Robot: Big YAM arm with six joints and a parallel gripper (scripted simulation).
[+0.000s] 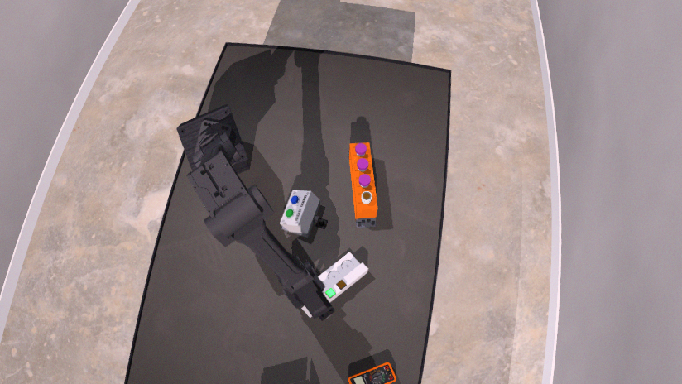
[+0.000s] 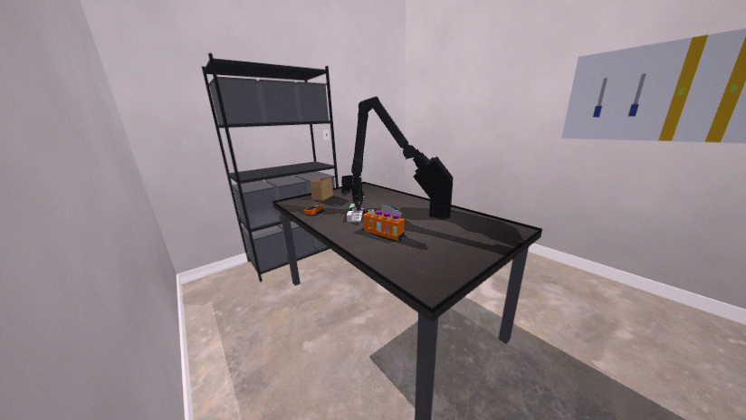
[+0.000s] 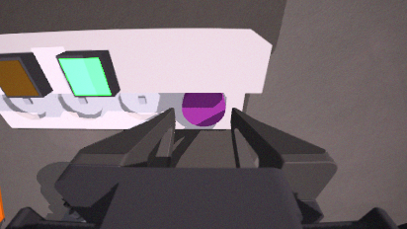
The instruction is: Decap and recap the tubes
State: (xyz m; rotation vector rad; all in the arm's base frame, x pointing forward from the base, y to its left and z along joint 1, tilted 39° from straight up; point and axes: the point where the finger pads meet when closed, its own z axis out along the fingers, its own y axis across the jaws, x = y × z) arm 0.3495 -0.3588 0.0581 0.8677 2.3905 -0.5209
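Right now the cap is 20 mm below my hand. The rest, counted from my hand: green key 70 mm behind, 240 mm to the left, 30 mm above; blue key 60 mm behind, 280 mm to the left, 30 mm above; key housing 40 mm behind, 260 mm to the left, 20 mm above.
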